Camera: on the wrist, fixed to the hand. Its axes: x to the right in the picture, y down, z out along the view.
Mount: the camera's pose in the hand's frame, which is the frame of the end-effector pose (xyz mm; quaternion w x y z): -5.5 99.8 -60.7 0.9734 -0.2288 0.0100 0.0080
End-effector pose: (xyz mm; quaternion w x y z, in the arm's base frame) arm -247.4 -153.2 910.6 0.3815 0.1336 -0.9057 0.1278
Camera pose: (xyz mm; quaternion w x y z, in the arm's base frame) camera -237.7 -39.2 934.7 0.4099 0.0342 -0.9081 -0.0784
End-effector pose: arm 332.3 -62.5 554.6 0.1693 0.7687 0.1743 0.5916
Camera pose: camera 278.9 -149.8 611.2 0.3342 0.7050 0.0298 0.6248
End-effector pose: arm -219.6 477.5 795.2 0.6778 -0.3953 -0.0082 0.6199
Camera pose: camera -273.7 432.8 701.6 0.5644 -0.5461 -0.1399 0.6030
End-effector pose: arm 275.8 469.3 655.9 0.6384 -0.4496 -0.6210 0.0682
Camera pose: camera 373.5 494.6 596.8 0.5242 -0.5894 -0.6101 -0.0751
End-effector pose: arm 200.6 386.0 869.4 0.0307 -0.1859 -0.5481 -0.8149
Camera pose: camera 214.7 290.6 935.5 0.0007 0.1842 0.3453 0.9202
